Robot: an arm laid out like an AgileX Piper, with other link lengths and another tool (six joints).
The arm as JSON. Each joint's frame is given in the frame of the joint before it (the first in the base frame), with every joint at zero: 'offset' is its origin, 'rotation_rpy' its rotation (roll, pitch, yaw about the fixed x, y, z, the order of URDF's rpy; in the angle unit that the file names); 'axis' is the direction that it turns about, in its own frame. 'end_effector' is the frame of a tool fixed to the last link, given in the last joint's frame.
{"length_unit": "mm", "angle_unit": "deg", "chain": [
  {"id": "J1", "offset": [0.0, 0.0, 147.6], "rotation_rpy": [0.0, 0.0, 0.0], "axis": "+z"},
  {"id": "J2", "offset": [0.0, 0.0, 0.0], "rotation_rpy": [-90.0, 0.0, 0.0], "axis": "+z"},
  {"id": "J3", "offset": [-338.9, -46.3, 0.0], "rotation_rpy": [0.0, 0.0, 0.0], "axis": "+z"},
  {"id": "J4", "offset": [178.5, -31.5, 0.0], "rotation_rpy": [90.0, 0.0, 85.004], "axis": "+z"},
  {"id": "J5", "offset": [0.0, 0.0, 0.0], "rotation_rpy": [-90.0, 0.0, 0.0], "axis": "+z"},
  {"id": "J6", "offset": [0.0, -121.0, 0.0], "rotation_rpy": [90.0, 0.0, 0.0], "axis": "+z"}
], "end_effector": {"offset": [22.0, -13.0, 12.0], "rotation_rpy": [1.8, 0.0, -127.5]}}
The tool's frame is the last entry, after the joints.
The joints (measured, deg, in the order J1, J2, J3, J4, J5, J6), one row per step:
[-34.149 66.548 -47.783 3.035 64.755 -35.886]
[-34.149 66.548 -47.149 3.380 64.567 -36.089]
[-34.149 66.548 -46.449 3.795 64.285 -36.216]
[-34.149 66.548 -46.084 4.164 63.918 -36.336]
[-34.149 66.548 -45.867 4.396 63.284 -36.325]
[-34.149 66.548 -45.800 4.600 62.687 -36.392]
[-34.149 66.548 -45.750 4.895 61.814 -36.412]
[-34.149 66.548 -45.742 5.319 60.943 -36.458]
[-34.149 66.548 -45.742 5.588 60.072 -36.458]
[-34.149 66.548 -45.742 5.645 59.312 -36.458]
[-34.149 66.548 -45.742 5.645 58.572 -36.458]
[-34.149 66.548 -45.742 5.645 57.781 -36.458]
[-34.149 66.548 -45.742 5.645 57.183 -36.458]
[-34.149 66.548 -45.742 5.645 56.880 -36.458]
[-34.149 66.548 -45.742 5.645 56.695 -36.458]
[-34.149 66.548 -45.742 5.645 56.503 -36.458]
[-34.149 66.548 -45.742 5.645 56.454 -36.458]
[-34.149 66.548 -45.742 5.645 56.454 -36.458]
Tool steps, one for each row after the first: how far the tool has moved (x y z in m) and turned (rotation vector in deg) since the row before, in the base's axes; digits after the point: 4 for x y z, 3 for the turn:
[-0.0007 0.0013 -0.0022 0.487 0.197 0.105]
[-0.0006 0.0015 -0.0024 0.540 0.131 0.002]
[0.0003 0.0007 -0.0012 0.266 -0.191 -0.004]
[0.0009 -0.0001 -0.0006 -0.057 -0.463 -0.119]
[0.0012 -0.0004 -0.0001 -0.158 -0.537 -0.035]
[0.0019 -0.0006 0.0000 -0.246 -0.826 -0.130]
[0.0021 -0.0004 0.0002 -0.173 -0.926 -0.145]
[0.0019 -0.0007 0.0003 -0.291 -0.850 -0.153]
[0.0015 -0.0009 0.0003 -0.396 -0.645 -0.087]
[0.0014 -0.0010 0.0003 -0.430 -0.598 -0.070]
[0.0014 -0.0011 0.0004 -0.459 -0.640 -0.075]
[0.0011 -0.0008 0.0003 -0.347 -0.483 -0.057]
[0.0005 -0.0004 0.0002 -0.176 -0.245 -0.029]
[0.0003 -0.0003 0.0001 -0.107 -0.150 -0.018]
[0.0003 -0.0003 0.0001 -0.112 -0.155 -0.018]
[0.0001 -0.0001 0.0000 -0.028 -0.040 -0.005]
[0.0000 0.0000 0.0000 0.000 0.000 0.000]

